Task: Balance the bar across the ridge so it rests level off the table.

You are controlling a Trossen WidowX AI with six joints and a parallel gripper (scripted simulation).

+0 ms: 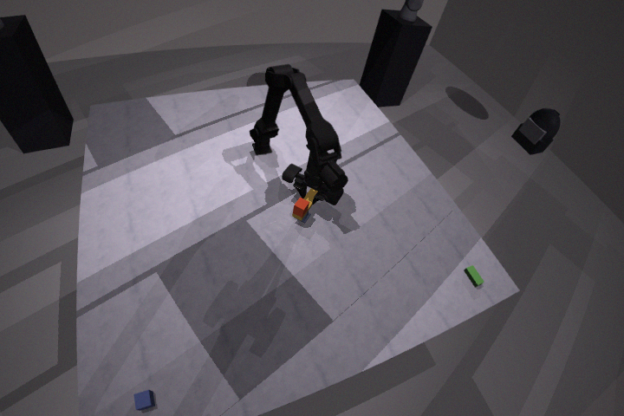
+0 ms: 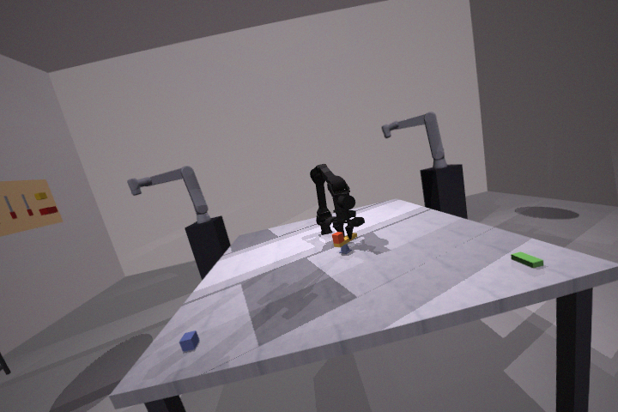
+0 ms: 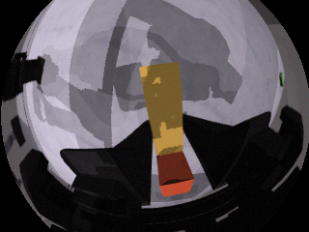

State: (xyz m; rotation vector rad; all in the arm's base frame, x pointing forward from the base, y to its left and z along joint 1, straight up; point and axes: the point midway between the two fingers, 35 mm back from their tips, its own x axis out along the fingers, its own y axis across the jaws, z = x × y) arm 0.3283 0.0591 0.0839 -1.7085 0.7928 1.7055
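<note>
My gripper tip is 20 mm short of the yellow bar, 30 mm to the left of it and 20 mm below it. Round my gripper tip: blue cube 410 mm ahead, 560 mm to the right, 30 mm below; then green flat block 410 mm ahead, 440 mm to the left, 40 mm below.
</note>
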